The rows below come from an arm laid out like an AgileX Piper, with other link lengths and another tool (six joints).
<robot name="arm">
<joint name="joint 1" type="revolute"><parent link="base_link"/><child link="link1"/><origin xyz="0 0 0.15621" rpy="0 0 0"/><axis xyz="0 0 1"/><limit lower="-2.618" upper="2.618"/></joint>
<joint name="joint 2" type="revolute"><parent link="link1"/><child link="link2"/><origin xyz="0 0 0" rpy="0 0 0"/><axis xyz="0 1 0"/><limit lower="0" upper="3.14"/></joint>
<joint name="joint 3" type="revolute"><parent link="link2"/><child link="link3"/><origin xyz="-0.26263 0 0.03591" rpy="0 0 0"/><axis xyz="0 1 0"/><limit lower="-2.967" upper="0"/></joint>
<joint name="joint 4" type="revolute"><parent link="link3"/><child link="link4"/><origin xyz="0.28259 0 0.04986" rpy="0 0 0"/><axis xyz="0.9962 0 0.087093"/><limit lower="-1.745" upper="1.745"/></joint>
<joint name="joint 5" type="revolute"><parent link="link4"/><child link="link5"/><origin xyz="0 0 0" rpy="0 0 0"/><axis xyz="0 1 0"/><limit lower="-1.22" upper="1.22"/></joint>
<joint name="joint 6" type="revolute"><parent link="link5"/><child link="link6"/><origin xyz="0.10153 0 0.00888" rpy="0 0 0"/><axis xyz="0.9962 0 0.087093"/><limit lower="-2.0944" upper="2.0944"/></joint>
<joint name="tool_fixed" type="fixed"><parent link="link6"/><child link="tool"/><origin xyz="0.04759 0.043 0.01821" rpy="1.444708 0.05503 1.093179"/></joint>
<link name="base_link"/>
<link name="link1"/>
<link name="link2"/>
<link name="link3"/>
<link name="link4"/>
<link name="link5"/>
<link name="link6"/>
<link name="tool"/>
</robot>
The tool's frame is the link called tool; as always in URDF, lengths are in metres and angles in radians.
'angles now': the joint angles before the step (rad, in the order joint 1, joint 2, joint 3, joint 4, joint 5, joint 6). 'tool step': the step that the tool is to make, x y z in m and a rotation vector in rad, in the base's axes. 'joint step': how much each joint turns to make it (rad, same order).
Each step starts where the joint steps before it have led.
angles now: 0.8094, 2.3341, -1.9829, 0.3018, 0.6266, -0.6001
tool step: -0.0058, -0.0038, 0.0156, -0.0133, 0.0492, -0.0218
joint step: 0.0012, -0.0315, -0.0077, -0.0187, 0.0747, 0.0635
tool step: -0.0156, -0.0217, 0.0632, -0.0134, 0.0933, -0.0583
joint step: -0.0113, -0.1361, -0.0016, -0.0258, 0.1945, 0.1292
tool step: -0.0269, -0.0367, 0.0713, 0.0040, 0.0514, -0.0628
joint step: -0.0134, -0.2021, 0.0639, -0.0204, 0.1545, 0.1078
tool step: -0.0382, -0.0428, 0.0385, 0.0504, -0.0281, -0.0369
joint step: -0.0050, -0.2677, 0.2490, -0.0001, -0.0435, 0.0271
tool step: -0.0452, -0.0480, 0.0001, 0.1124, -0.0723, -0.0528
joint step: 0.0002, -0.3251, 0.4071, 0.0279, -0.2191, -0.0007
